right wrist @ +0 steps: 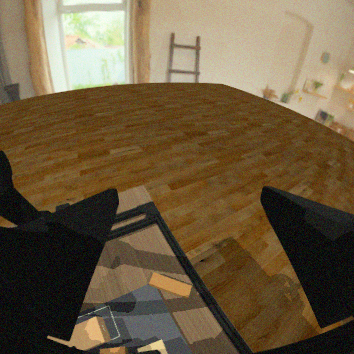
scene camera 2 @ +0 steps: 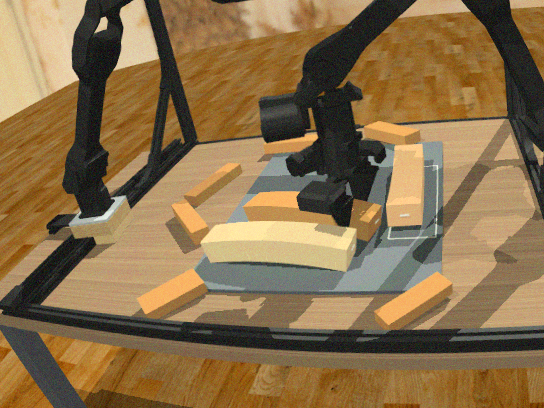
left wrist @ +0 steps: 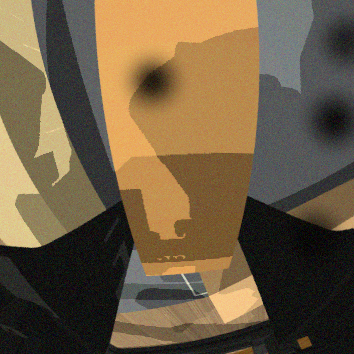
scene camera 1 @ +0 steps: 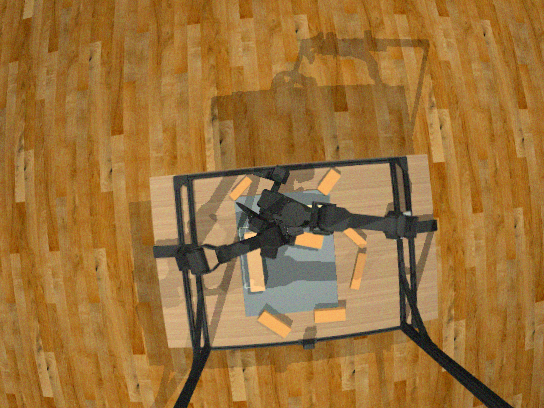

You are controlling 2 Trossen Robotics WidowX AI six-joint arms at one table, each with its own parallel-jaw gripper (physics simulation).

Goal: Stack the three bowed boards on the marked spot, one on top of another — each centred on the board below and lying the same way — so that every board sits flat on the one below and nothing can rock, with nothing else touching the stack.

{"left gripper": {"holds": "orange board"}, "right gripper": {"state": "open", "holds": null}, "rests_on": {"pale board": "white-outlined marked spot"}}
